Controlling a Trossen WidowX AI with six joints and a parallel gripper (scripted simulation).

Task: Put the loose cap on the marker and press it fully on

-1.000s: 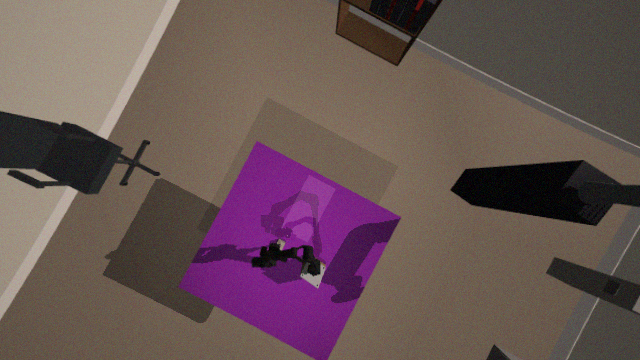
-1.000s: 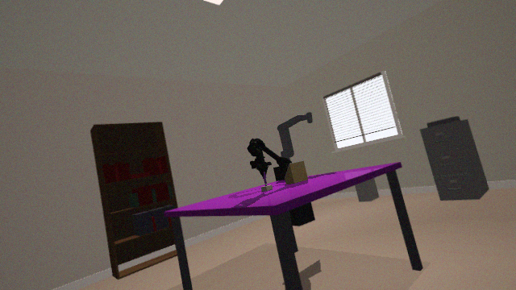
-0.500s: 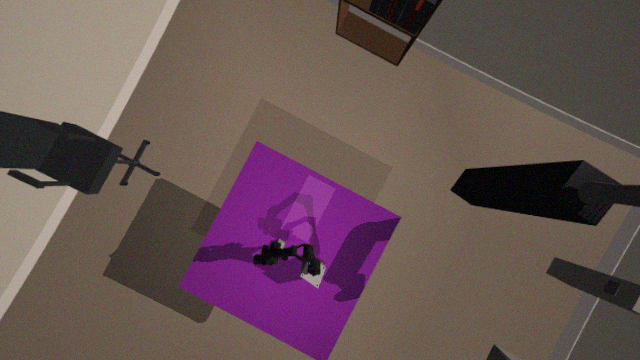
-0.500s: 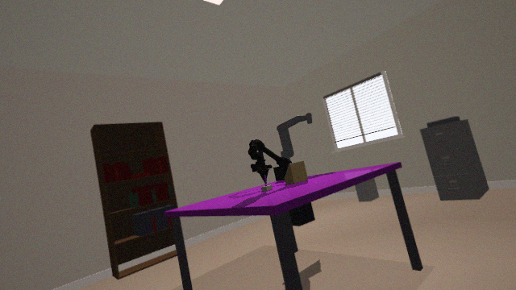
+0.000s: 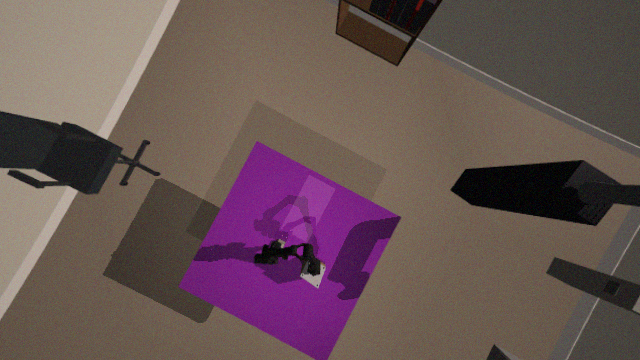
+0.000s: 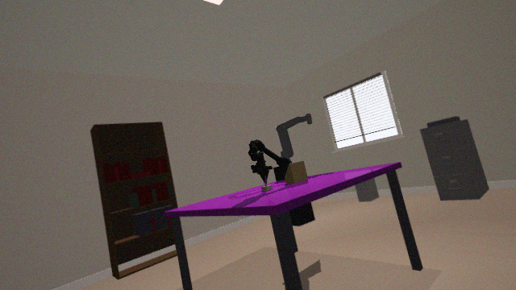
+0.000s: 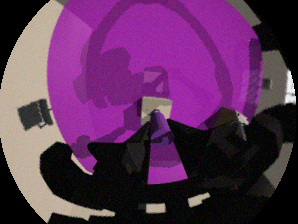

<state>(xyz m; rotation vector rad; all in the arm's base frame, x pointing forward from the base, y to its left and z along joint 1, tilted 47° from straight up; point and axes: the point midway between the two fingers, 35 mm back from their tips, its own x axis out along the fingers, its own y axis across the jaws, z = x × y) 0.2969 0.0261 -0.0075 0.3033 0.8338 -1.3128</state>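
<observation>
Right now my gripper tip is 1 cm below the purple cap. The rest, counted from my gripper tip: holder block 6 cm below.
</observation>
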